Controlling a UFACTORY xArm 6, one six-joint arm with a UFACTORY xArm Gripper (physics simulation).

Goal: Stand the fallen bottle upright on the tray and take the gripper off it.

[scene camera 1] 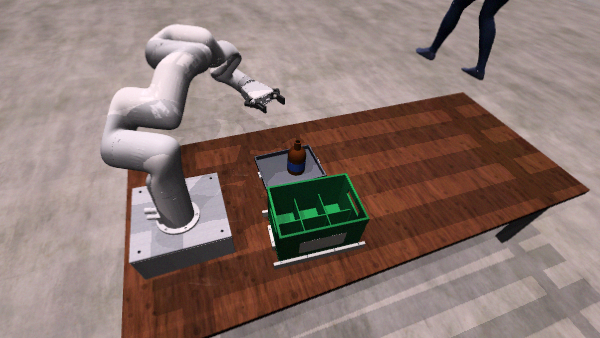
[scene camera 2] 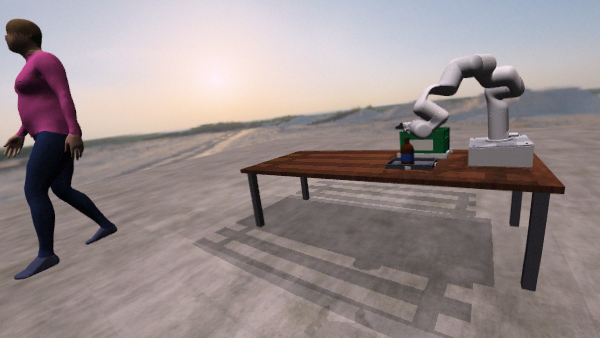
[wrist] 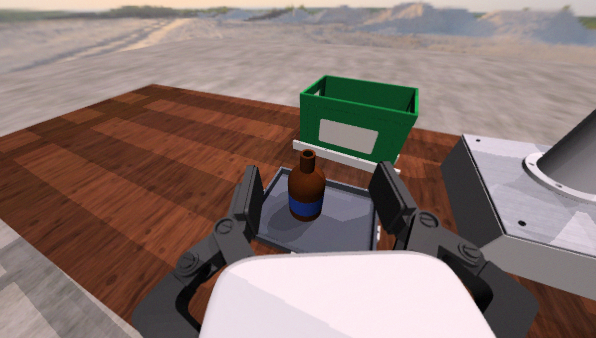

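Pixels of known places: gripper, fingertip midpoint: [scene camera 1: 275,105] [wrist: 316,176]; arm's base, origin of the base link: [scene camera 1: 179,217] [scene camera 2: 498,139] [wrist: 566,178].
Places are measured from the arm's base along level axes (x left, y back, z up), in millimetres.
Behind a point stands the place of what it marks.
The brown bottle [scene camera 1: 296,161] {y -403, x 225, z -24 mm} [scene camera 2: 407,152] {y -393, x 292, z -31 mm} [wrist: 306,190] {y -392, x 289, z -6 mm} with a blue label stands upright on the grey tray [scene camera 1: 272,173] {y -310, x 244, z -106 mm} [scene camera 2: 428,164] {y -299, x 229, z -109 mm} [wrist: 347,220] {y -317, x 238, z -106 mm}. Its base rests on the tray floor and its neck points up. My gripper [scene camera 1: 274,106] {y -335, x 374, z 134 mm} [scene camera 2: 401,126] {y -335, x 374, z 134 mm} [wrist: 316,176] {y -335, x 374, z 134 mm} is open and empty. It is up and back from the tray, on the side away from the green crate, and clear of the bottle. In the wrist view the bottle shows beyond the fingers, in the gap between them.
The green crate [scene camera 1: 360,231] {y -557, x -111, z -8 mm} [scene camera 2: 440,141] {y -295, x 44, z -5 mm} [wrist: 309,119] {y -518, x 71, z -3 mm} with inner compartments stands beside the tray, with white strips [scene camera 1: 320,254] {y -432, x -137, z -83 mm} [wrist: 345,157] {y -397, x 68, z -86 mm} along its foot. The robot's base block [scene camera 1: 210,249] {y -92, x -96, z -46 mm} [scene camera 2: 500,152] {y 35, x 160, z -39 mm} [wrist: 530,197] {y -64, x 90, z -7 mm} is at one table end. A person [scene camera 1: 486,35] [scene camera 2: 45,100] is off the table.
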